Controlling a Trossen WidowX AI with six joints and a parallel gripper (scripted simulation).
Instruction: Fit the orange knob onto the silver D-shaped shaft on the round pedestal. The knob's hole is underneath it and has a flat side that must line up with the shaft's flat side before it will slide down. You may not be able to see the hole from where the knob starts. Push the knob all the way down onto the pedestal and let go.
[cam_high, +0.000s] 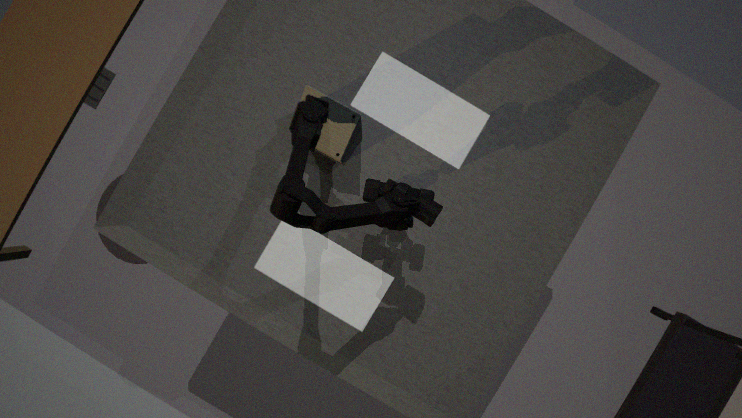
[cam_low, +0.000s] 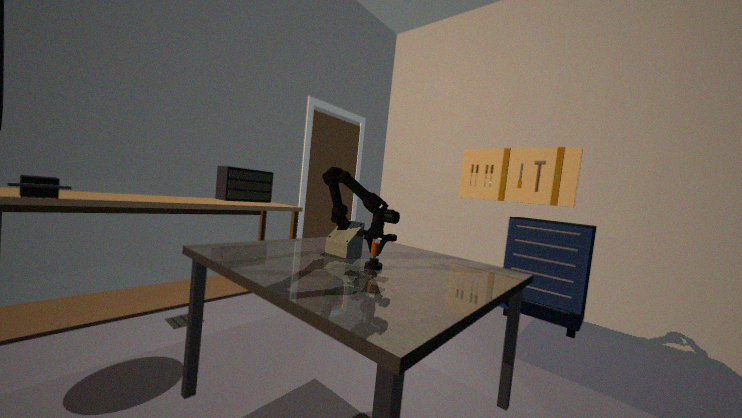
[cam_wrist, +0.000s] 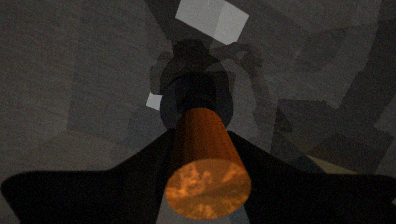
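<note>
Now: gripper tip 3 cm below the orange knob. The rest, counted from my gripper tip: dark round pedestal 4 cm below.
</note>
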